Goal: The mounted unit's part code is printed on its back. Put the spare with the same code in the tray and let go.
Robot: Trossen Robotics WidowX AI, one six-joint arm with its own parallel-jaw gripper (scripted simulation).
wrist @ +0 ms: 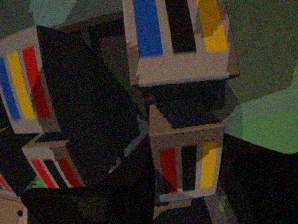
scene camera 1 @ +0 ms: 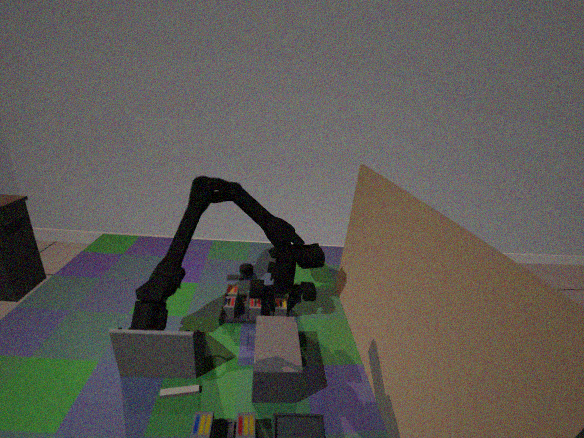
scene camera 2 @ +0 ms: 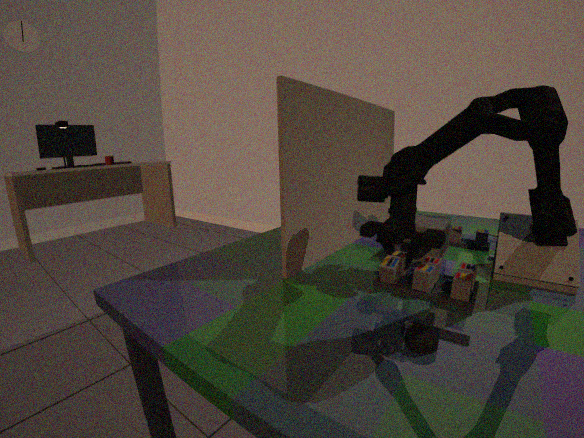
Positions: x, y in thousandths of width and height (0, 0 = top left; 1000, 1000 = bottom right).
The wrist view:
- my gripper: 596, 605
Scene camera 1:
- my gripper: 480, 713
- mounted unit: 477, 844
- tall tan board: 770, 752
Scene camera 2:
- my gripper: 682, 613
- tape roll: 718, 773
